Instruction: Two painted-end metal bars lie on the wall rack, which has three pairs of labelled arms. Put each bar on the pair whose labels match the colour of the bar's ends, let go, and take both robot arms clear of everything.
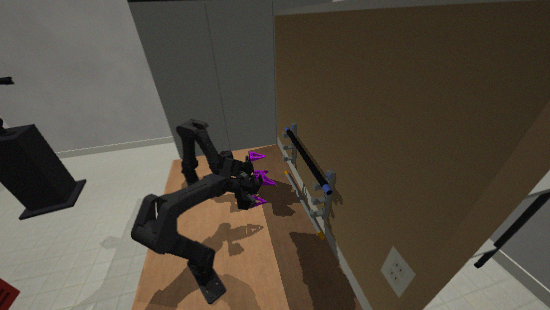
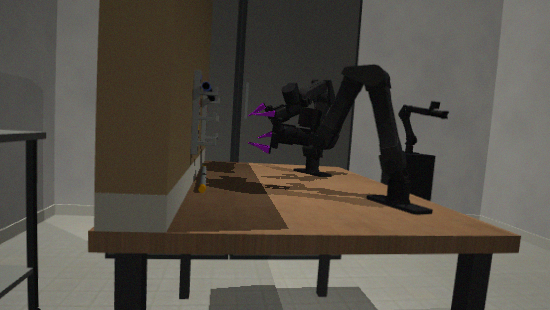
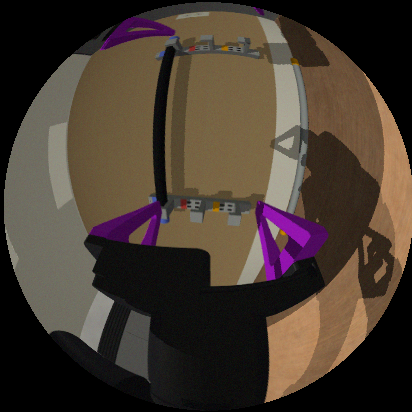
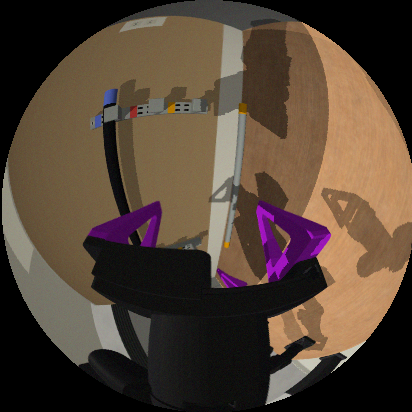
Labels:
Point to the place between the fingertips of the right gripper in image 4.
At 208, 205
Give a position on a pale skirting strip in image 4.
At 230, 89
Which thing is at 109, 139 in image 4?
A black bar.

